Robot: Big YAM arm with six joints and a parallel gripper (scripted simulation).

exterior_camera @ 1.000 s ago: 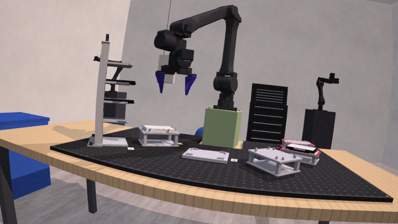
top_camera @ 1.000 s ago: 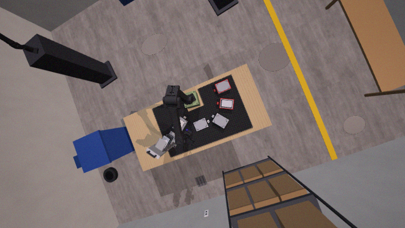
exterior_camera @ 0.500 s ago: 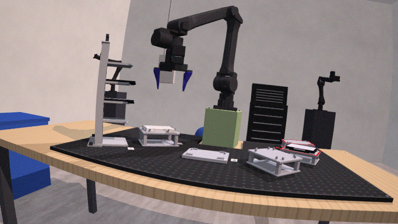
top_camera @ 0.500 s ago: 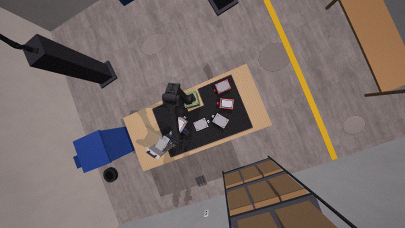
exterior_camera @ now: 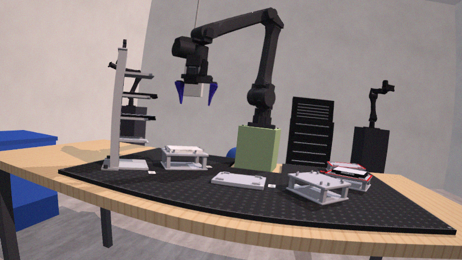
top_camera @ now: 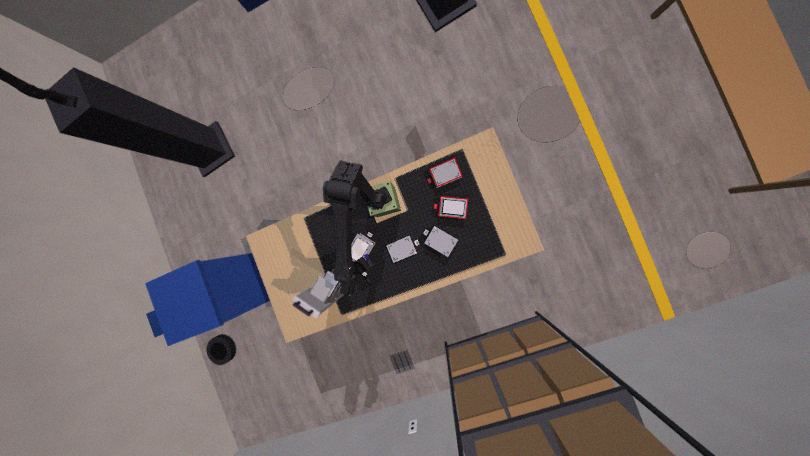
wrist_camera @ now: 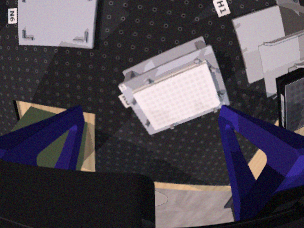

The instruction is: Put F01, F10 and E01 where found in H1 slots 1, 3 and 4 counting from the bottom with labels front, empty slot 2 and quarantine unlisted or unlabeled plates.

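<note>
The white well plate is 9 cm behind my hand, 5 cm to the right of it and 18 cm below it. Also, from my hand: H1 tag: 6 cm ahead, 12 cm to the right, 25 cm below; plate hotel H1: 4 cm ahead, 28 cm to the right, 4 cm below; regrip nest RG: 9 cm behind, 5 cm to the right, 19 cm below.
</note>
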